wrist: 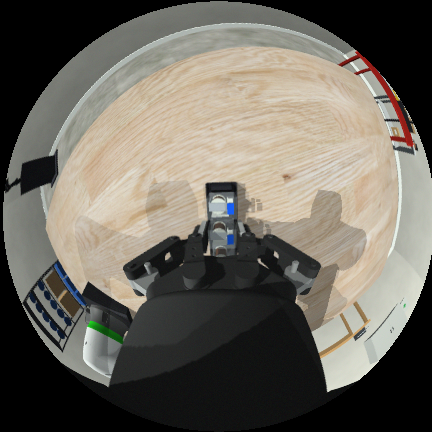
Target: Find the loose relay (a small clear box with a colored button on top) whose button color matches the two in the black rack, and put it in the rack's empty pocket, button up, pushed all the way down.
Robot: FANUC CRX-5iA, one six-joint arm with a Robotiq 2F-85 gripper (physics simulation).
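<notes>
The black rack [221, 186] stands on the table at the middle of the wrist view, its far wall showing. A clear relay [218, 206] with a blue button sits upright in its far end. A second clear relay [220, 232] with a blue button is nearer, between the fingertips in the view, apparently free of their grip. Part of a third clear relay [220, 249] shows nearer still; its button is hidden by the gripper. My gripper [221, 227] is open, with one finger on each side of the relay row. The near end of the rack is hidden beneath the gripper.
The wooden table [240, 110] spreads around the rack, with arm shadows on both sides. A black screen [39, 174] is at the left edge, a white and green arm part [104, 345] at lower left, and a red frame [388, 90] at upper right.
</notes>
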